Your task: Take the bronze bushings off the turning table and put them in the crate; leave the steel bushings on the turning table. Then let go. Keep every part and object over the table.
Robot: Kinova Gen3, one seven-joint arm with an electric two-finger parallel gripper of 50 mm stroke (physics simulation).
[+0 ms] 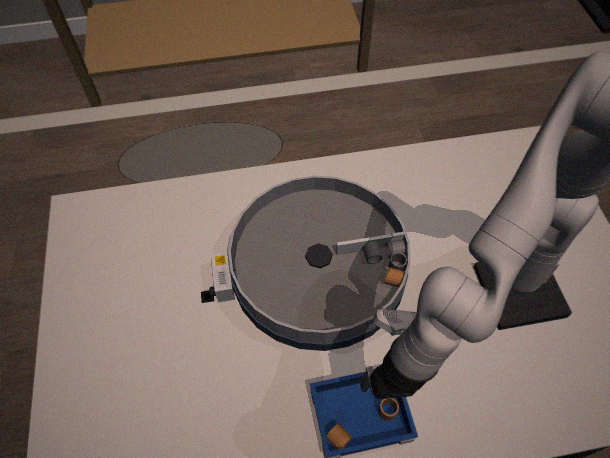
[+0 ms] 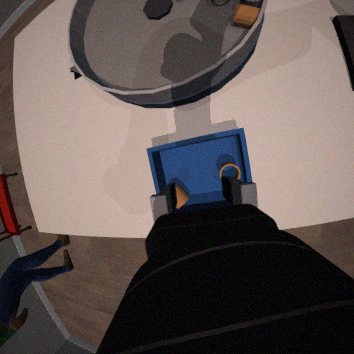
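Note:
One bronze bushing (image 1: 394,276) (image 2: 246,16) lies on its side on the turning table (image 1: 280,225) (image 2: 115,45), near the right wall. Steel bushings sit beside it: one (image 1: 372,249) in shadow, another (image 1: 397,245) by the bar, and an upright one (image 1: 392,261) next to the bronze. In the blue crate (image 1: 347,405) (image 2: 190,167), a bronze bushing (image 1: 389,417) (image 2: 230,165) stands upright at the right and another bronze bushing (image 1: 339,436) (image 2: 181,197) is at the front left. My gripper (image 1: 370,388) (image 2: 198,189) is open and empty above the crate; its body partly hides the crate's back right.
A light bar (image 1: 365,242) reaches from near the dark hub (image 1: 318,255) (image 2: 157,8) to the turning table's raised right wall. A drive box (image 1: 221,280) is at its left. My arm's black base plate (image 1: 535,305) (image 2: 345,50) is at the right.

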